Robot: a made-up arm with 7 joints. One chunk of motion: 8 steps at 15 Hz.
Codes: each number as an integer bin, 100 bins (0 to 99) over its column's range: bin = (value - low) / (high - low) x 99, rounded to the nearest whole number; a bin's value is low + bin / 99 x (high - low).
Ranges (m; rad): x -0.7..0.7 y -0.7..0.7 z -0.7..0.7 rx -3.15..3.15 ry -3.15..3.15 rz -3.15..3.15
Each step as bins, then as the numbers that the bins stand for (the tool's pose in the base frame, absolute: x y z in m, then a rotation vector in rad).
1 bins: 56 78 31 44 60 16
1 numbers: 0.0919 0.4030 -0.2616 -0.3500 0.6682 -2.1318
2 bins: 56 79 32 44 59 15
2 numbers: 0.0919 0.4172 -0.2475 -0.3500 0.6045 -2.1955
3 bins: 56 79 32 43 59 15
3 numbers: 0.0919 0.4172 -0.2475 -0.4136 0.6045 -2.1955
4 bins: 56 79 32 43 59 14
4 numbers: 0.0919 0.4172 -0.2475 -0.4136 0.6045 -2.2591
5 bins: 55 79 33 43 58 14
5 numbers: 0.0778 0.4172 -0.2333 -0.4136 0.5409 -2.2591
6 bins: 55 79 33 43 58 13
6 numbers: 0.0778 0.4172 -0.2333 -0.4136 0.5409 -2.3227
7 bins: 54 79 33 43 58 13
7 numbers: 0.0636 0.4172 -0.2333 -0.4136 0.5409 -2.3227
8 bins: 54 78 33 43 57 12
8 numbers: 0.0636 0.4030 -0.2333 -0.4136 0.4773 -2.3864
